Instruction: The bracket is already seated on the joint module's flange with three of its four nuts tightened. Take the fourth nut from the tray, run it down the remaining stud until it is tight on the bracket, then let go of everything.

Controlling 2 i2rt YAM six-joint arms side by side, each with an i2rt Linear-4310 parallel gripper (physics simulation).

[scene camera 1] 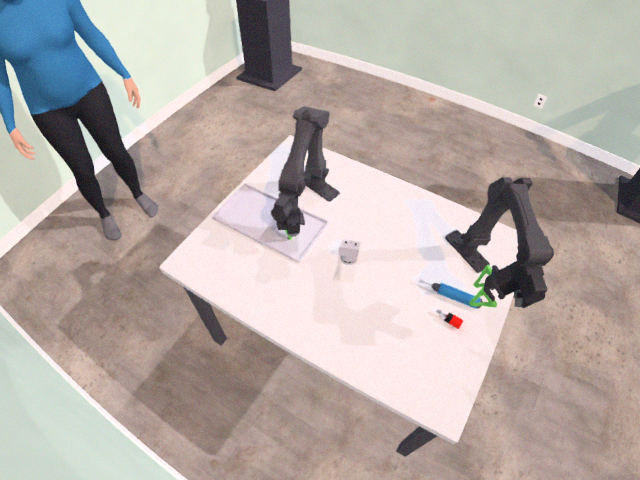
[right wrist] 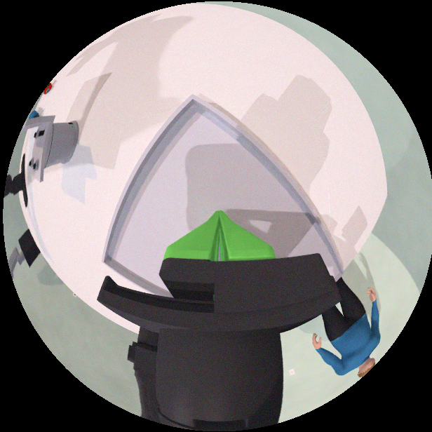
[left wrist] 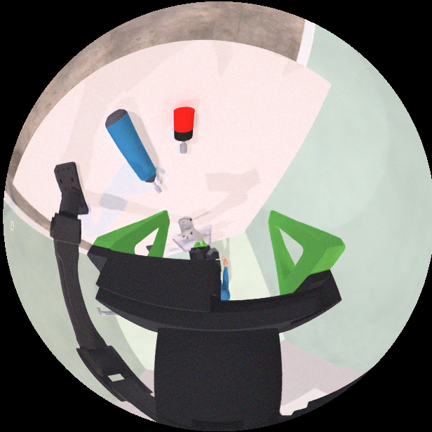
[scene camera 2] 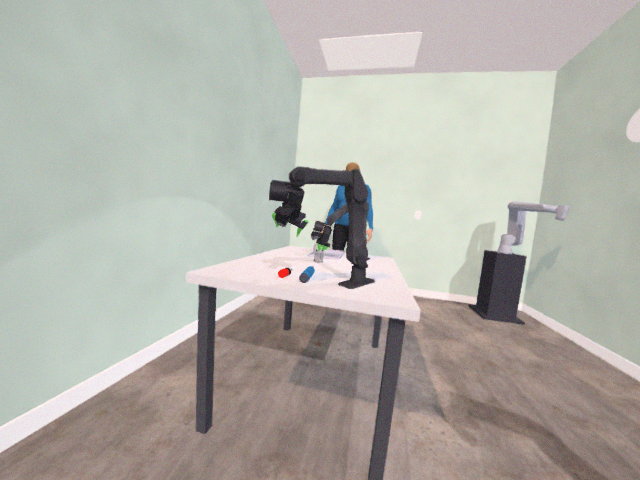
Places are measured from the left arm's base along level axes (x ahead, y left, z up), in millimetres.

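Pixels of known places: left gripper, fingertip midpoint: (scene camera 1: 472,295) (scene camera 2: 287,231); right gripper, fingertip midpoint: (scene camera 1: 289,238); left arm's base, link origin: (scene camera 1: 466,251) (scene camera 2: 357,283); right arm's base, link origin: (scene camera 1: 318,186).
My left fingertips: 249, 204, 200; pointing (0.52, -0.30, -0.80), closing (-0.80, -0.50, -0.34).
Observation:
Ahead of a thing's pixels: the offset from my left fingertips to its middle, as dx, dy, dz. "spot": to the spot under its first point. Level surfaces: height alone.
The grey bracket @[+166, -417, -118] (scene camera 1: 349,243) (right wrist: 46,150) sits on the grey joint module @[spot: +190, -391, -120] (scene camera 1: 348,253) (right wrist: 64,141) near the middle of the table, right of the pale tray @[+341, -727, -192] (scene camera 1: 242,206) (right wrist: 150,200). Dark nuts or studs show on the bracket's face; which one is bare cannot be told. My right gripper (scene camera 1: 289,235) (scene camera 2: 322,248) (right wrist: 219,216) is shut low over the tray, its fingertips together. The fourth nut does not show in any view; the fingers may hide it. My left gripper (scene camera 1: 473,295) (scene camera 2: 287,229) (left wrist: 218,215) is open and empty, high over the table's right side.
A blue-handled tool @[-56, -96, -180] (scene camera 1: 457,294) (scene camera 2: 307,273) (left wrist: 131,147) and a short red-and-black driver @[+12, -23, -183] (scene camera 1: 453,320) (scene camera 2: 284,272) (left wrist: 183,122) lie on the table @[dz -200] (scene camera 1: 392,372) below my left gripper. A person in a blue top (scene camera 1: 51,56) stands beyond the table's left end.

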